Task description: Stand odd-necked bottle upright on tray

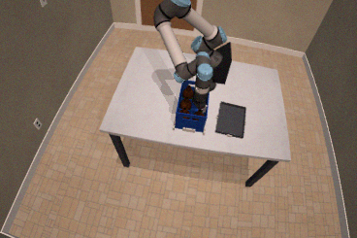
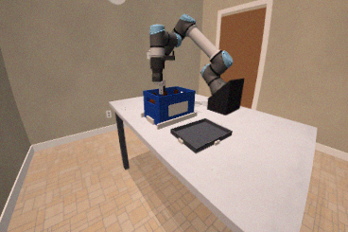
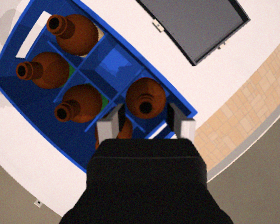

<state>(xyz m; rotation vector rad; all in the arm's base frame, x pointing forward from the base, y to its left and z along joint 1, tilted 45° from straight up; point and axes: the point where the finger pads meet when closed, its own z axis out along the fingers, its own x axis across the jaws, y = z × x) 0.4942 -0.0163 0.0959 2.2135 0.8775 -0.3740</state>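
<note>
My hand is 110 mm above the bottle and 90 mm to the left of it. Also, from my hand: dark tray 230 mm to the left, 190 mm below, 70 mm behind; then blue crate 120 mm below, 90 mm behind, 50 mm to the right.
</note>
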